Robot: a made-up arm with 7 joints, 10 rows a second.
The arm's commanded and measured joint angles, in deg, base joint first. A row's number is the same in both.
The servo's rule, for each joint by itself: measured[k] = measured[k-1] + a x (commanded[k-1-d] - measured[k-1]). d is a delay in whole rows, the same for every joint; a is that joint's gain. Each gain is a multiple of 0.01, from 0.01 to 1. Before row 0 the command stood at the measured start. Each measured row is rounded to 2 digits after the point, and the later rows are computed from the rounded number. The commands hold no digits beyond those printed.
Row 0, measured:
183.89 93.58 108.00 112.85 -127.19 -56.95 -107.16
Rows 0 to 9, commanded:
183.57 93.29 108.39 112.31 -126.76 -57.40 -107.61
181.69 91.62 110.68 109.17 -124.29 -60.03 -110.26
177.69 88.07 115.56 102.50 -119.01 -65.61 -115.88
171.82 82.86 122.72 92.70 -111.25 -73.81 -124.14
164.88 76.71 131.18 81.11 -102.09 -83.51 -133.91
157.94 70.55 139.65 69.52 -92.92 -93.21 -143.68
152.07 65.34 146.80 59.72 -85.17 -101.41 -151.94
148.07 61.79 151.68 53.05 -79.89 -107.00 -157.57
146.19 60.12 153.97 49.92 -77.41 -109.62 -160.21
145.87 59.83 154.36 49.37 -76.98 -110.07 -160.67
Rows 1 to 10, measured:
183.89 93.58 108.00 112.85 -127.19 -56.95 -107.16
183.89 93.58 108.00 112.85 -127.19 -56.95 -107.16
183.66 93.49 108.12 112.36 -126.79 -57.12 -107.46
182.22 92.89 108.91 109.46 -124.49 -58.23 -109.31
178.91 91.35 110.97 103.13 -119.45 -61.03 -113.65
173.73 88.63 114.61 93.64 -111.91 -65.89 -120.57
167.27 84.82 119.75 82.24 -102.88 -72.59 -129.37
160.46 80.25 125.92 70.66 -93.72 -80.43 -138.81
154.34 75.48 132.39 60.70 -85.85 -88.40 -147.48
149.76 71.10 138.37 53.74 -80.37 -95.47 -154.14
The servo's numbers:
d 2
a 0.73 0.32 0.31 0.91 0.92 0.38 0.66

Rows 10 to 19, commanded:
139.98 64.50 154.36 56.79 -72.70 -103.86 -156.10
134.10 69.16 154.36 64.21 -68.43 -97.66 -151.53
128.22 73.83 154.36 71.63 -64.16 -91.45 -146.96
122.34 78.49 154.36 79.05 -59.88 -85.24 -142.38
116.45 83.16 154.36 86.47 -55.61 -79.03 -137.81
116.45 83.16 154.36 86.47 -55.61 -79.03 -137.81
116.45 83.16 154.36 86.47 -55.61 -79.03 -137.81
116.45 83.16 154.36 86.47 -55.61 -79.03 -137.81
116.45 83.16 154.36 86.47 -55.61 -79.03 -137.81
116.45 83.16 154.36 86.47 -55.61 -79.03 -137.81
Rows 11 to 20, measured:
147.15 67.59 143.21 50.26 -77.65 -100.85 -158.15
146.22 65.11 146.67 49.45 -77.03 -104.35 -159.81
141.66 64.91 149.05 56.13 -73.05 -104.16 -157.36
136.14 66.27 150.70 63.48 -68.80 -101.69 -153.51
130.36 68.69 151.83 70.90 -64.53 -97.80 -149.19
124.51 71.83 152.61 78.32 -60.25 -93.03 -144.70
118.63 75.46 153.15 85.74 -55.98 -87.71 -140.15
117.04 77.92 153.53 86.40 -55.64 -84.41 -138.61
116.61 79.60 153.79 86.46 -55.61 -82.37 -138.08
116.49 80.74 153.97 86.47 -55.61 -81.10 -137.90

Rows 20 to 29, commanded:
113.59 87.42 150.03 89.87 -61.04 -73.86 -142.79
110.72 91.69 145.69 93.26 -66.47 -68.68 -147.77
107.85 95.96 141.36 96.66 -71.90 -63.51 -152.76
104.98 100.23 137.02 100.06 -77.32 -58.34 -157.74
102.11 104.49 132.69 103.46 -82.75 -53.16 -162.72
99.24 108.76 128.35 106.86 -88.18 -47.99 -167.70
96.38 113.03 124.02 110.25 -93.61 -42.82 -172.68
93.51 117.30 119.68 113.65 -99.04 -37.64 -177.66
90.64 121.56 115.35 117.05 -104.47 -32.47 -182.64
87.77 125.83 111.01 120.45 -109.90 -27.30 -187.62
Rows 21 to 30, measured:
116.46 81.51 154.09 86.47 -55.61 -80.31 -137.84
116.45 82.04 154.17 86.47 -55.61 -79.82 -137.82
114.36 83.76 152.89 89.56 -60.61 -77.56 -141.10
111.70 86.30 150.66 92.93 -66.00 -74.19 -145.50
108.89 89.39 147.78 96.32 -71.43 -70.13 -150.29
106.04 92.86 144.44 99.72 -76.85 -65.65 -155.21
103.17 96.58 140.80 103.12 -82.28 -60.90 -160.17
100.30 100.48 136.94 106.52 -87.71 -55.99 -165.14
97.44 104.50 132.93 109.91 -93.14 -50.99 -170.12
94.57 108.60 128.82 113.31 -98.57 -45.92 -175.10

